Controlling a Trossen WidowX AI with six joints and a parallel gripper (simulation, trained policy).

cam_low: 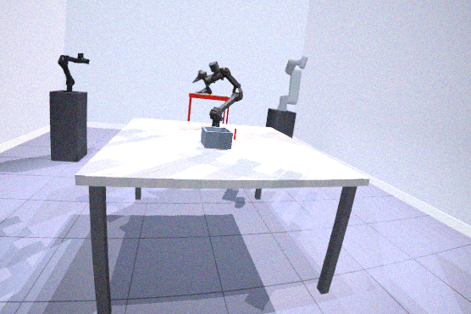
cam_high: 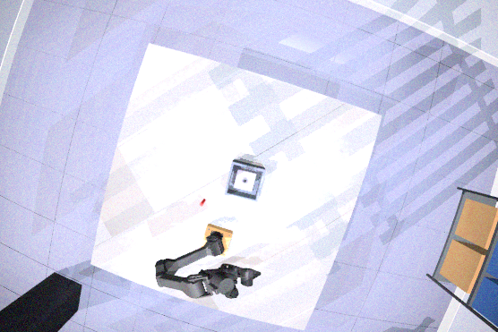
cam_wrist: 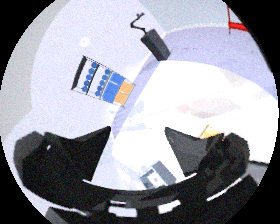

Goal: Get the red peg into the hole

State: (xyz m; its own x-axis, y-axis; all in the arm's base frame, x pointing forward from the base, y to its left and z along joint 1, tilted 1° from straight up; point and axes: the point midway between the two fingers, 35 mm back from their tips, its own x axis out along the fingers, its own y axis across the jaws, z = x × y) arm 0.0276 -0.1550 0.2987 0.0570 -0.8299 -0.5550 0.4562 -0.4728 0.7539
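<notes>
My gripper tip is now 30 cm to the right of the red peg, 28 cm above it and 12 cm short of it. Round my gripper tip: pale plate (29 cm ahead, 28 cm below, 13 cm to the left); grey box (30 cm below, 29 cm ahead, 13 cm to the left).
</notes>
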